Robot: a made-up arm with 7 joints. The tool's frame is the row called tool. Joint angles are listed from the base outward. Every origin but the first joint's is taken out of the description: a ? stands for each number. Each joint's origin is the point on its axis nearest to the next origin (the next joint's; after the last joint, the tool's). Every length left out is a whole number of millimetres.
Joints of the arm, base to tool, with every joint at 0 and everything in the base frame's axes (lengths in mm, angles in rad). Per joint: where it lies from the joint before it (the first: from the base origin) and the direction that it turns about. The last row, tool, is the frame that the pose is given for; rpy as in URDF.
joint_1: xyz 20 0 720 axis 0 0 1
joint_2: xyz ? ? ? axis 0 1 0
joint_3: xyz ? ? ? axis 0 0 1
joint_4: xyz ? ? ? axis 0 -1 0
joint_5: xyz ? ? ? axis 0 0 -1
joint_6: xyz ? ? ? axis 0 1 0
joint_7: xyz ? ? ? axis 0 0 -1
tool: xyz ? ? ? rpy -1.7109 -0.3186 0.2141
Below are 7 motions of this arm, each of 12 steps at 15 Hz.
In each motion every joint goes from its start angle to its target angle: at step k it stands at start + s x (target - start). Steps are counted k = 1, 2, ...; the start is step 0. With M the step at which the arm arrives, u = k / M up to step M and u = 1 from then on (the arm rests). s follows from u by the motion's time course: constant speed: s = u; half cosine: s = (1 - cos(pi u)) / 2; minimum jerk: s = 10 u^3 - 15 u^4 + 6 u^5.
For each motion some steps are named. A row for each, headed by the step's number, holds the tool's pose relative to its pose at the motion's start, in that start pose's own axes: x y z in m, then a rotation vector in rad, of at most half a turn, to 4 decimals.
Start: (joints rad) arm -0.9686 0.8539 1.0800 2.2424 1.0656 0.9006 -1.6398
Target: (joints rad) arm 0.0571 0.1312 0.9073 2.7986 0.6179 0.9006 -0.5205
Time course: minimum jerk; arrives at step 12
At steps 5, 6, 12:
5: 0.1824 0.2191 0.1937 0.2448 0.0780 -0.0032
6: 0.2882 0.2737 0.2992 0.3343 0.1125 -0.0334
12: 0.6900 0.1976 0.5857 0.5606 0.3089 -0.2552

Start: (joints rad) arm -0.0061 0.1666 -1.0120 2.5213 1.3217 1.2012 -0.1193
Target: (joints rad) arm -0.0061 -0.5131 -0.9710 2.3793 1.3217 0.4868 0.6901
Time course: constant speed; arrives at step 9
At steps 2, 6, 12:
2: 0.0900 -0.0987 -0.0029 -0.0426 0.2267 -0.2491
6: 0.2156 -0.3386 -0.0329 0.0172 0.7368 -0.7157
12: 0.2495 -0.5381 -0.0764 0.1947 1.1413 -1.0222

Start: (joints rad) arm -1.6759 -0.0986 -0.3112 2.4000 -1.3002 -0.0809 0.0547
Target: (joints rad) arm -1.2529 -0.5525 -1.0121 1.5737 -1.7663 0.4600 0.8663
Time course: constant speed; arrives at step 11
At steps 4, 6, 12:
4: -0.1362 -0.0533 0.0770 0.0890 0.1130 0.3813
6: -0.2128 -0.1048 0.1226 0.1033 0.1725 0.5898
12: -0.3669 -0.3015 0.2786 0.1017 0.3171 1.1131

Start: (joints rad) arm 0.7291 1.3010 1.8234 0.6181 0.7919 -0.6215 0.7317
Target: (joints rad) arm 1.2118 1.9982 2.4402 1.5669 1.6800 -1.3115 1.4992
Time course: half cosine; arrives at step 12
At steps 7, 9, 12:
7: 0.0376 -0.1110 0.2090 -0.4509 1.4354 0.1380
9: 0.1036 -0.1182 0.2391 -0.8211 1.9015 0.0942
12: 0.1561 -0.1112 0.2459 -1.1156 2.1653 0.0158

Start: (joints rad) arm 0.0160 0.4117 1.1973 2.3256 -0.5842 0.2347 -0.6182
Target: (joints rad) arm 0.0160 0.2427 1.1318 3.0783 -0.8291 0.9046 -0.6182
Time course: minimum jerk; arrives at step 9
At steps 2, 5, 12:
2: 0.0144 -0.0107 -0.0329 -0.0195 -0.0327 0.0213
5: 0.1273 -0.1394 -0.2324 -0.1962 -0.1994 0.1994
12: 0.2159 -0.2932 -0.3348 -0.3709 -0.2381 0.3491

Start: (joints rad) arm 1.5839 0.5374 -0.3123 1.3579 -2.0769 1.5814 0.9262
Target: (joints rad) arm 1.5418 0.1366 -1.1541 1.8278 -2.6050 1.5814 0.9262
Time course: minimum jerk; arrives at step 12
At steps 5, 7, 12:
5: -0.1685 0.2378 -0.0820 -0.3237 -0.0686 0.2500
7: -0.3817 0.3737 -0.1752 -0.5849 -0.2129 0.4634
12: -0.6538 0.4245 -0.2875 -0.8249 -0.4713 0.6846

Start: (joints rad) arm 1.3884 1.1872 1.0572 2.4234 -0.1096 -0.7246 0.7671
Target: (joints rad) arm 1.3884 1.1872 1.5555 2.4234 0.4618 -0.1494 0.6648
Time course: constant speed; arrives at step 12
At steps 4, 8, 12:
4: -0.0261 0.0046 0.0022 -0.2599 0.1977 0.1414
8: -0.0613 -0.0029 0.0147 -0.4740 0.4242 0.3329
12: -0.0993 -0.0198 0.0456 -0.6312 0.6786 0.5623

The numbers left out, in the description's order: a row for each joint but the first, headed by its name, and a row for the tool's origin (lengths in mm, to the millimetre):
joint_2: 0 -30 0
joint_3: -10 0 270
joint_4: 80 30 0
joint_5: 110 0 -520
joint_6: 30 -40 0
joint_7: 80 0 -110
tool: -20 20 0

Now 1 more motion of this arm.
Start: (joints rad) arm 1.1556 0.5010 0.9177 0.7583 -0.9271 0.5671 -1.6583
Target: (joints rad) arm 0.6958 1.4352 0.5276 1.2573 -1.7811 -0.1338 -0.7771
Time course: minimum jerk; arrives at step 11
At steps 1, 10, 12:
1: -0.0021 0.0001 0.0012 -0.0076 0.0054 0.0015
10: -0.1133 0.2010 0.2826 -0.9868 0.8308 -0.0120
12: -0.1122 0.2033 0.2839 -0.9923 0.8355 -0.0144

